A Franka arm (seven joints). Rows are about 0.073 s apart.
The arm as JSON. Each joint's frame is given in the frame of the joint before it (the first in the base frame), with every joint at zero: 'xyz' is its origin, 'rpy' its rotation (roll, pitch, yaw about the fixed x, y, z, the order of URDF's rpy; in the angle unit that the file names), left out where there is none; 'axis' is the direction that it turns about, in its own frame. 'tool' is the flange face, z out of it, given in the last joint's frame.
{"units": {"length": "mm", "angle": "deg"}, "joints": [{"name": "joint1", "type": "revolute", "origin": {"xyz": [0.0, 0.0, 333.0], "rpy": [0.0, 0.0, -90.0]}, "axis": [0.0, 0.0, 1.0]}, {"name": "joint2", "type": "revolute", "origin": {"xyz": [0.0, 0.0, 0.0], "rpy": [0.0, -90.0, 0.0]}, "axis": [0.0, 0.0, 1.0]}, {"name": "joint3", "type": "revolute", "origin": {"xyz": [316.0, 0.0, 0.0], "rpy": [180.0, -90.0, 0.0]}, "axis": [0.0, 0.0, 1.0]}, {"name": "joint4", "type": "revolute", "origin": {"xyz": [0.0, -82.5, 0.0], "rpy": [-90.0, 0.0, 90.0]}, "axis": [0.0, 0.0, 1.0]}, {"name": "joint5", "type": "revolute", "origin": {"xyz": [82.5, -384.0, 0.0], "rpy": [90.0, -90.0, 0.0]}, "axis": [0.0, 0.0, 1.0]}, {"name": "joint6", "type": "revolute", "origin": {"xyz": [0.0, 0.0, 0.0], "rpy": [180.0, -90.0, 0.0]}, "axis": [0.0, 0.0, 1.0]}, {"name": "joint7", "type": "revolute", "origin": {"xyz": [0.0, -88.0, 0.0], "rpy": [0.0, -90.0, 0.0]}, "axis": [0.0, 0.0, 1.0]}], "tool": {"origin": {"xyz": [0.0, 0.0, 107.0], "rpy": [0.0, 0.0, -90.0]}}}
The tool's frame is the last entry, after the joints.
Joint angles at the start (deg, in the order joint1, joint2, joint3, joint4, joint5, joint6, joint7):
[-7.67, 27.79, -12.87, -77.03, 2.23, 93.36, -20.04]
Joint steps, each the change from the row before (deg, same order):
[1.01, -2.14, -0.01, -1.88, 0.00, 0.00, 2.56]
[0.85, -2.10, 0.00, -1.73, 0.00, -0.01, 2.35]
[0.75, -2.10, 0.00, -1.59, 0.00, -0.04, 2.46]
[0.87, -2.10, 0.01, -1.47, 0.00, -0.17, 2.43]
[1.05, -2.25, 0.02, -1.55, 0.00, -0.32, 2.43]
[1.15, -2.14, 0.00, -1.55, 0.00, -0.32, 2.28]
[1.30, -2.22, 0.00, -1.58, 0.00, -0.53, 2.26]
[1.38, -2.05, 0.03, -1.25, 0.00, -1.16, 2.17]
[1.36, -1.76, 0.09, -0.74, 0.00, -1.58, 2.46]
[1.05, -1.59, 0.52, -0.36, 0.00, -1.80, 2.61]
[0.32, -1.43, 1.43, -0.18, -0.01, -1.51, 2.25]
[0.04, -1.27, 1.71, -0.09, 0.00, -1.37, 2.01]
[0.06, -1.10, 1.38, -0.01, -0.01, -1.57, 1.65]
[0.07, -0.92, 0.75, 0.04, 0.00, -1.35, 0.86]
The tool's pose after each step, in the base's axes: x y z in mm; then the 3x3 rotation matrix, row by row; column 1 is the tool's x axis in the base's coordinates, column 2 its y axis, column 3 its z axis. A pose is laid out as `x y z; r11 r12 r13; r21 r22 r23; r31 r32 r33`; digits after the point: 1 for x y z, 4 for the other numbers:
639.0 -195.4 449.1; 0.9808 -0.0292 -0.1927; -0.0289 -0.9996 0.0047; -0.1927 0.0010 -0.9813
633.2 -185.4 459.3; 0.9810 -0.0575 -0.1852; -0.0570 -0.9983 0.0076; -0.1853 0.0031 -0.9827
626.9 -176.7 470.1; 0.9804 -0.0890 -0.1760; -0.0885 -0.9960 0.0106; -0.1763 0.0052 -0.9843
620.6 -166.5 481.4; 0.9789 -0.1174 -0.1671; -0.1168 -0.9931 0.0136; -0.1675 0.0062 -0.9858
613.5 -154.4 493.1; 0.9769 -0.1425 -0.1596; -0.1415 -0.9898 0.0174; -0.1604 0.0056 -0.9870
606.5 -141.7 503.2; 0.9745 -0.1632 -0.1542; -0.1619 -0.9866 0.0212; -0.1556 0.0043 -0.9878
598.5 -127.5 513.2; 0.9717 -0.1809 -0.1517; -0.1790 -0.9835 0.0258; -0.1538 0.0021 -0.9881
590.0 -112.3 523.0; 0.9682 -0.1945 -0.1575; -0.1920 -0.9809 0.0315; -0.1606 -0.0002 -0.9870
582.1 -97.0 533.0; 0.9629 -0.2117 -0.1672; -0.2086 -0.9773 0.0364; -0.1711 -0.0002 -0.9853
574.5 -81.0 543.8; 0.9572 -0.2287 -0.1775; -0.2251 -0.9735 0.0406; -0.1821 0.0011 -0.9833
567.9 -64.1 554.4; 0.9542 -0.2364 -0.1832; -0.2324 -0.9717 0.0434; -0.1883 0.0012 -0.9821
561.6 -47.4 564.3; 0.9525 -0.2398 -0.1878; -0.2356 -0.9708 0.0445; -0.1930 0.0018 -0.9812
554.8 -33.8 573.0; 0.9500 -0.2421 -0.1973; -0.2380 -0.9703 0.0446; -0.2022 0.0046 -0.9793
548.5 -26.1 580.5; 0.9485 -0.2417 -0.2046; -0.2376 -0.9703 0.0448; -0.2093 0.0062 -0.9778

